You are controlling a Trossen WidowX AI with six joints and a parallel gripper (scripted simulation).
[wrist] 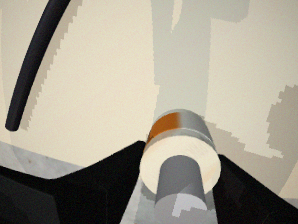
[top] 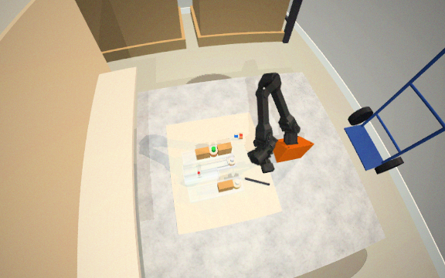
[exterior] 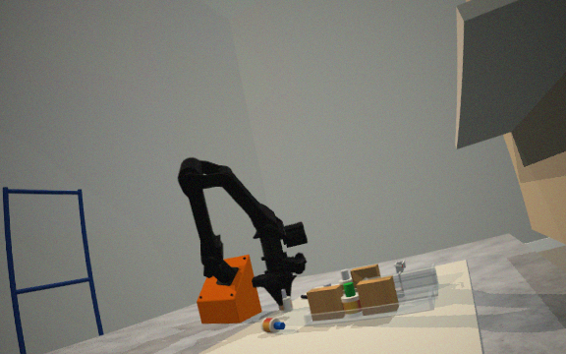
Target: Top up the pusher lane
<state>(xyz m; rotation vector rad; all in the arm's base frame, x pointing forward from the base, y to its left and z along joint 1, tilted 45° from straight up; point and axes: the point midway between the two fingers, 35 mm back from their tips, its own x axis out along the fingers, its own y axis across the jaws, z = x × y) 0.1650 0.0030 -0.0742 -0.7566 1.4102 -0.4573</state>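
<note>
Now: gripper tip 30 mm short of the black pen, 110 mm to the right of it and 20 mm above it. The rest, counted from my gripper tip: pusher plate 260 mm ahead, 50 mm to the left, 30 mm above.
</note>
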